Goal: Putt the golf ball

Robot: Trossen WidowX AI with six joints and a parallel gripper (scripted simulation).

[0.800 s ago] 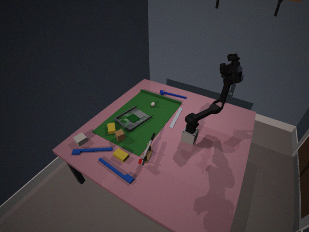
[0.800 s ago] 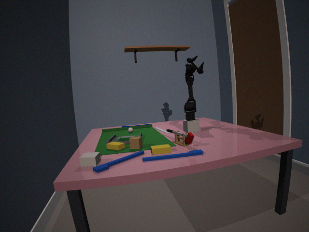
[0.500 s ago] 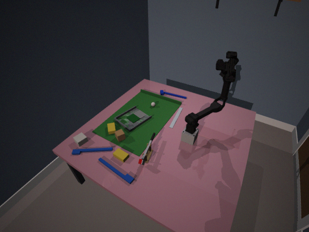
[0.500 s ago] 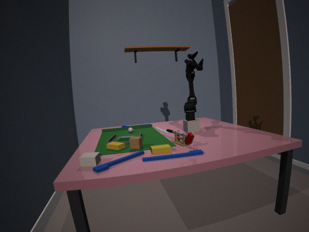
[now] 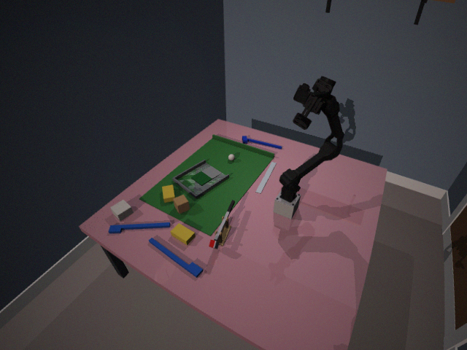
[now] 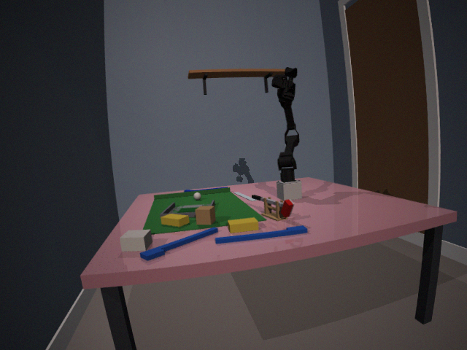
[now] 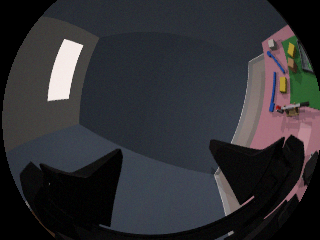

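Right now the pale strip is 28 cm ahead of my gripper tip, 24 cm to the right of it and 62 cm below it. Also, from my gripper tip: red putter: 20 cm ahead, 23 cm to the left, 56 cm below; then white golf ball: 54 cm ahead, 23 cm to the right, 59 cm below; then brown block: 47 cm ahead, 26 cm to the left, 58 cm below.
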